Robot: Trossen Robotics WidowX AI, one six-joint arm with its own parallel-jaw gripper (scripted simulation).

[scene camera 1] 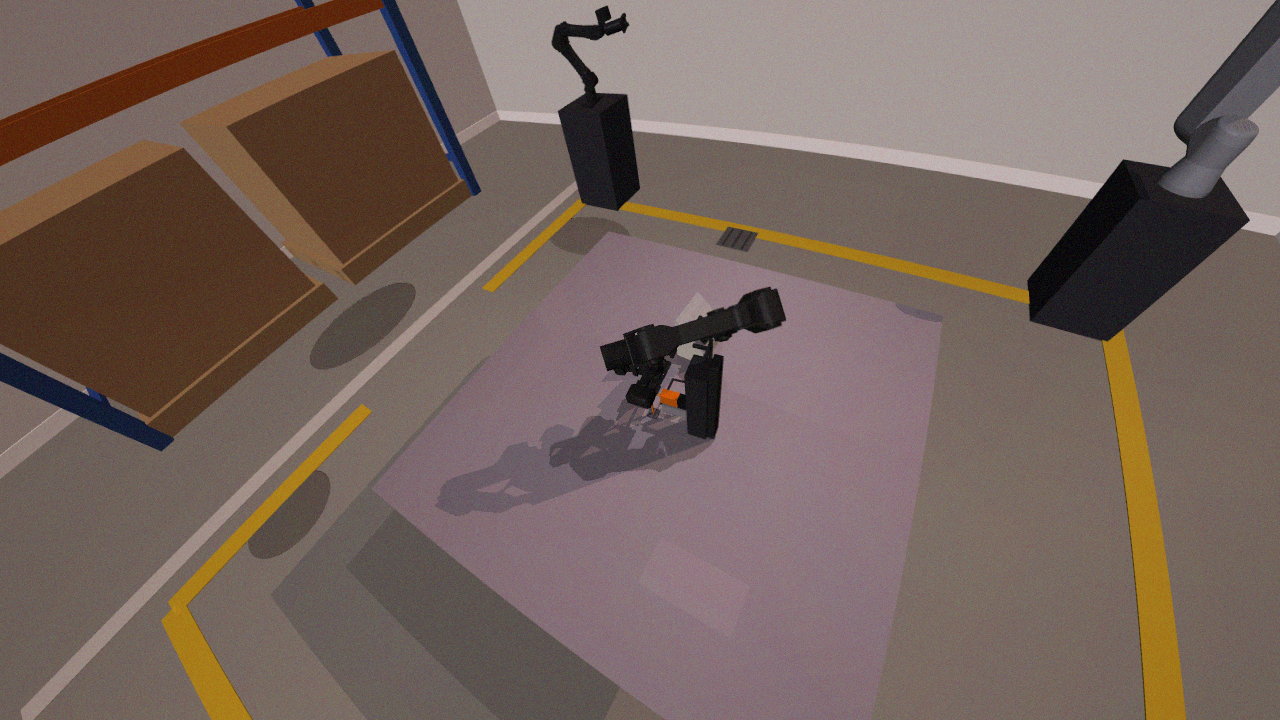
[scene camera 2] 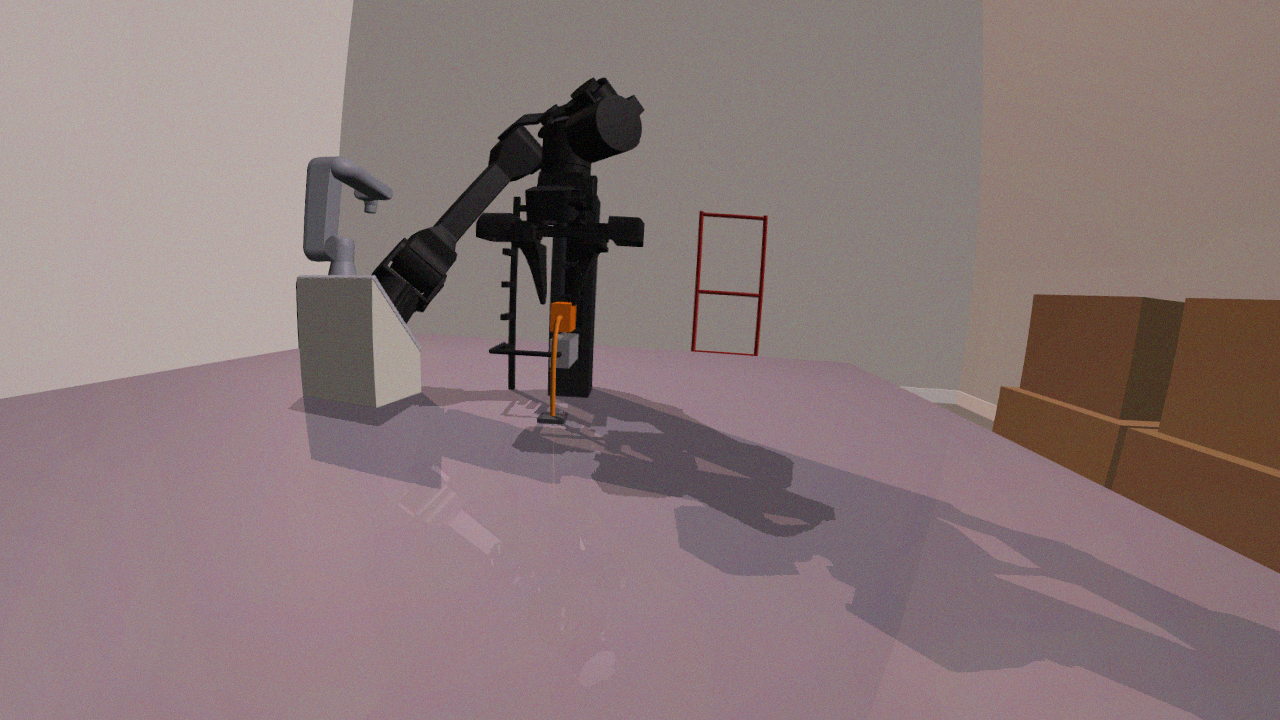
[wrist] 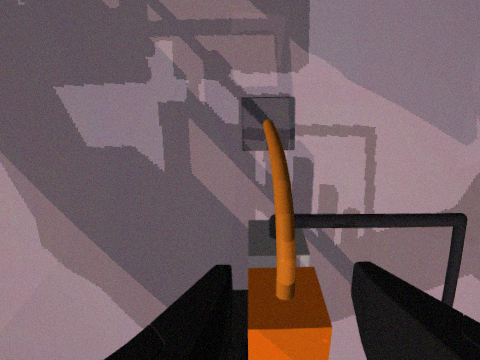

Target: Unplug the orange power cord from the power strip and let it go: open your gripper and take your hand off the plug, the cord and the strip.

Labels:
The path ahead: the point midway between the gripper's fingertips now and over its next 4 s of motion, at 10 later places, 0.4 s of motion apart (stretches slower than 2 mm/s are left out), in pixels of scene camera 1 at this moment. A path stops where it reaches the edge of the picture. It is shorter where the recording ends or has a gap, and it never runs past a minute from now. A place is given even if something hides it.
My gripper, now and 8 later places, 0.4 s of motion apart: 655,390; 662,392; 666,394; 666,395; 666,396; 656,393; 653,391; 636,386; 632,383

